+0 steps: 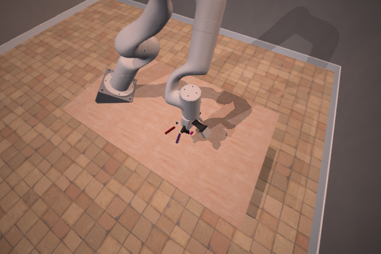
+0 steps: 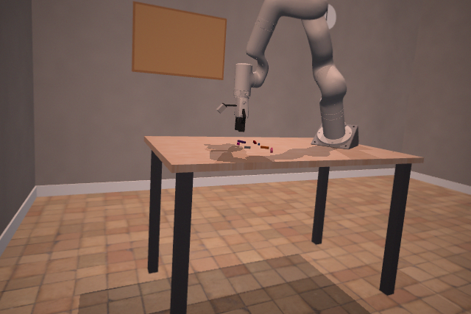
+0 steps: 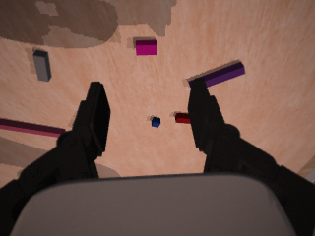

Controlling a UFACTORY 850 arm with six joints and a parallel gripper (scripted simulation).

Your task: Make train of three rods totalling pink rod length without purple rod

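Now: the magenta rod 80 mm below my hand. The rest, counted from my hand: blue rod (110 mm behind, 80 mm below, 10 mm to the right); grey rod (110 mm to the left, 80 mm below, 10 mm behind); purple rod (80 mm to the right, 80 mm below, 40 mm behind).
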